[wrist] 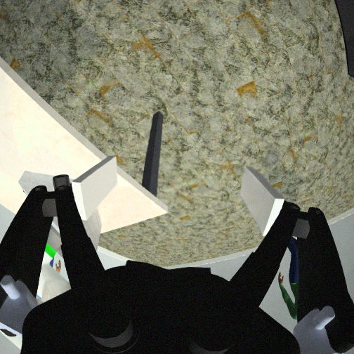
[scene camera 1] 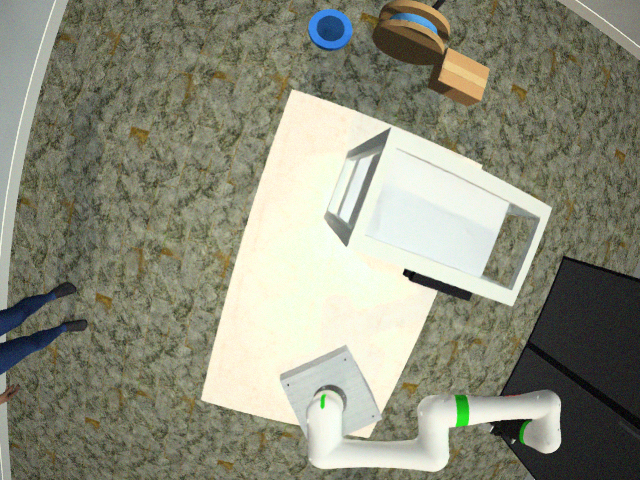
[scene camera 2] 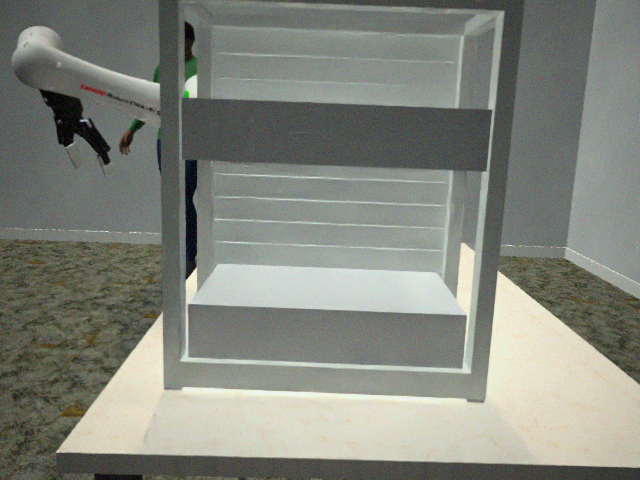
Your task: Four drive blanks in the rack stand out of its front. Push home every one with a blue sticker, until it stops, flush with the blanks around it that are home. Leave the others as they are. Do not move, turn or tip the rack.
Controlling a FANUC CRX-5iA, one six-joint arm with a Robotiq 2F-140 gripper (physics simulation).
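Observation:
The pale rack stands at one end of the table. Its blank front is turned away from scene camera 2, which looks in from the opposite side onto a ribbed inner face. In the scene camera 1 view, black parts stick out under the rack's lower long edge; which blanks they are cannot be told. No blue sticker on a blank can be made out. My gripper is open and empty, fingers wide apart, off the table's side and well away from the rack.
The table carries my arm's grey base plate. A large black object stands beside it near my arm. A blue bowl, cable spool and carton lie beyond the rack. A person stands behind.

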